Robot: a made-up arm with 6 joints.
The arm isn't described. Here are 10 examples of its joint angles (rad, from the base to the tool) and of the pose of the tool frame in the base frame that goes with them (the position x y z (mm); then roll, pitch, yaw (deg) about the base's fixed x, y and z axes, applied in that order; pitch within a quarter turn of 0, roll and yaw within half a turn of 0).
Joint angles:
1: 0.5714 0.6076 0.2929 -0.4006 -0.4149 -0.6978
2: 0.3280 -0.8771 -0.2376 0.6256 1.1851 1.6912
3: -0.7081 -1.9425 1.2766 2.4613 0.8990 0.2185
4: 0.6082 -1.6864 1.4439 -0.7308 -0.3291 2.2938
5: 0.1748 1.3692 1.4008 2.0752 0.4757 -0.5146
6: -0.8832 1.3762 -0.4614 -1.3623 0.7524 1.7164
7: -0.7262 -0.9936 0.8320 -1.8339 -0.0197 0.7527
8: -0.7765 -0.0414 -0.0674 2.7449 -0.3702 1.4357
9: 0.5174 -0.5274 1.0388 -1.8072 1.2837 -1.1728
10: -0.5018 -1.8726 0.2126 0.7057 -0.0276 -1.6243
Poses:
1: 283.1 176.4 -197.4 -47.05 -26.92 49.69
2: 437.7 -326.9 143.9 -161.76 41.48 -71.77
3: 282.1 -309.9 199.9 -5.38 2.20 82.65
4: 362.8 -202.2 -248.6 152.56 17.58 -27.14
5: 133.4 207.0 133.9 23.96 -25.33 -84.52
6: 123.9 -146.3 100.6 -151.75 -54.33 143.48
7: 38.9 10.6 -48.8 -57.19 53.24 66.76
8: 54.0 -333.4 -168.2 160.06 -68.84 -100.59
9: 152.9 200.7 -130.7 -129.10 18.23 -35.74
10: 118.9 -446.9 -53.0 9.55 -14.94 -156.39
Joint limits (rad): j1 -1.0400..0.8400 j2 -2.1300..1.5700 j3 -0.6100..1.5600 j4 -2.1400..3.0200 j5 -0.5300..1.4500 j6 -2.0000..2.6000
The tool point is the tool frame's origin. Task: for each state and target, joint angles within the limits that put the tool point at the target. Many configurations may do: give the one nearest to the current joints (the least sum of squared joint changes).
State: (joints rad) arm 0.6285 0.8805 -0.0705 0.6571 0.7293 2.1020
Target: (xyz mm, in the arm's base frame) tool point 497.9 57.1 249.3
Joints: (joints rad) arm 0.5721 0.5349 -0.3099 1.0370 1.3549 2.2106
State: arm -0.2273 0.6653 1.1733 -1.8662 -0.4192 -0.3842
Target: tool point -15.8 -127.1 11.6
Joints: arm -0.6031 0.4452 1.2140 -1.8958 -0.1790 -0.4558
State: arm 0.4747 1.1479 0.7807 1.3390 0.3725 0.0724
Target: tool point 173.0 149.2 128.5
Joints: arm 0.6466 1.4568 1.1298 2.2104 0.2907 0.2341
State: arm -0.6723 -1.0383 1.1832 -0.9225 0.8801 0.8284
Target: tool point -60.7 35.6 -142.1
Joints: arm -1.0400 -0.5881 1.5600 -1.0258 0.7318 0.6764
